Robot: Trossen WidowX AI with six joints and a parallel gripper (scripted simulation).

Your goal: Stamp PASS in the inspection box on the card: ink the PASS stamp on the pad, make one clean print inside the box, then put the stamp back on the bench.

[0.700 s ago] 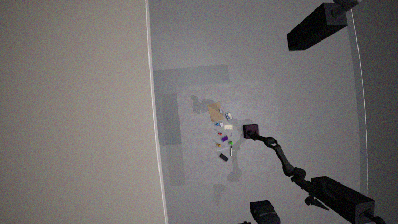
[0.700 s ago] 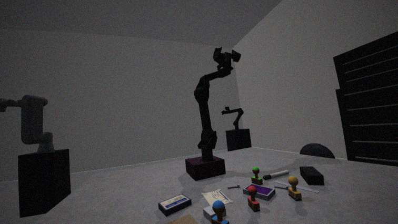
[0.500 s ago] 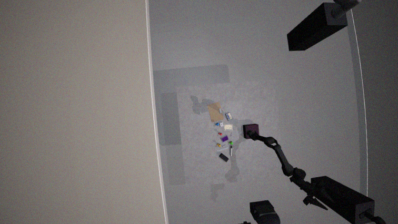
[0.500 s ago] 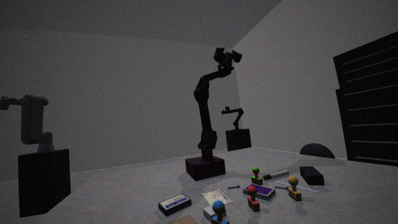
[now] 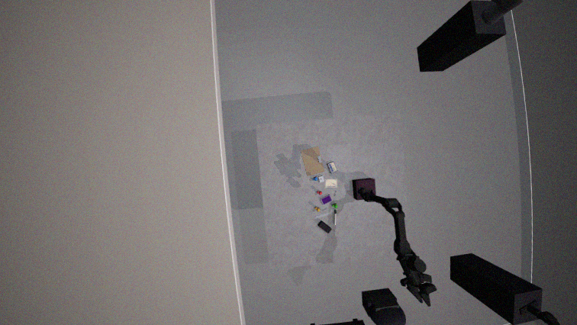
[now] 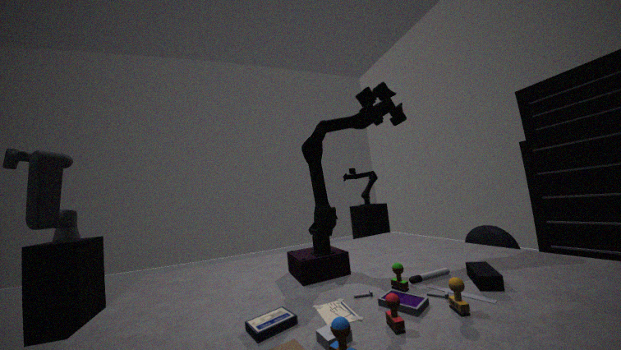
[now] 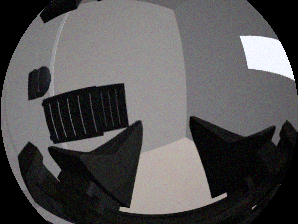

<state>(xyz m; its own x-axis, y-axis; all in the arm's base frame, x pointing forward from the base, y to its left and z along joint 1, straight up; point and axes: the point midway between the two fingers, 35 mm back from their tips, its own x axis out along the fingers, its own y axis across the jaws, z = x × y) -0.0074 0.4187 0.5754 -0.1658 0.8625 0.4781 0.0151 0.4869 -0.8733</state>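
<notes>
My gripper tip is 24 cm short of the green-knobbed stamp, 34 cm to the left of it and 64 cm above it. The rest, counted from my gripper tip: black block 34 cm ahead, 15 cm to the right, 65 cm below; then ruler 34 cm ahead, 25 cm to the right, 66 cm below; then marker 24 cm ahead, 24 cm to the right, 65 cm below.
</notes>
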